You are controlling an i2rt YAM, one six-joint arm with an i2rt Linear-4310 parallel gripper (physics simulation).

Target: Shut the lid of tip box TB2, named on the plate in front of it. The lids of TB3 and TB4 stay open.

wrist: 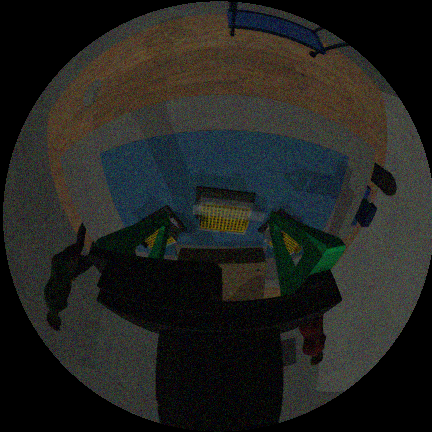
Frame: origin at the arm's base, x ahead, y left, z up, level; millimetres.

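Seen in the pictures: gripper, fingertip midpoint: (218,216).
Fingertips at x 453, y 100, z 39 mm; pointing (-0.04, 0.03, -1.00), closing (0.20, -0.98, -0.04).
Observation:
Offsets run from my fingertips to a thing's top centre. "*": to the spot under its first point. Level surfaces: height alone.
Tip box TB2 @[dx -139, dy -33, dz -158 mm] (224,223) is in the middle of the wrist view, with its yellow rack and a dark wall along the upper side. Its clear lid @[* dx -53, dy -72, dz -89 mm] (256,215) shows faintly as a narrow pale band across the rack, seemingly raised and seen nearly edge-on; its exact angle is hard to tell. The name plate does not show. My gripper (218,216) is open and empty, with its green fingers left and right of TB2 in the picture; their height above it is unclear. TB4 (159,238) and TB3 @[dx -185, dy -248, dz -158 mm] (291,243) show partly through the fingers; their lids cannot be made out.
The boxes stand on a blue mat @[dz -232 mm] (220,150) on a grey surface with wooden floor beyond. A brown panel (243,282) with a dark edge lies toward the bottom. A blue-panelled frame (275,26) is at the top. Dark objects stand at the left and right edges.

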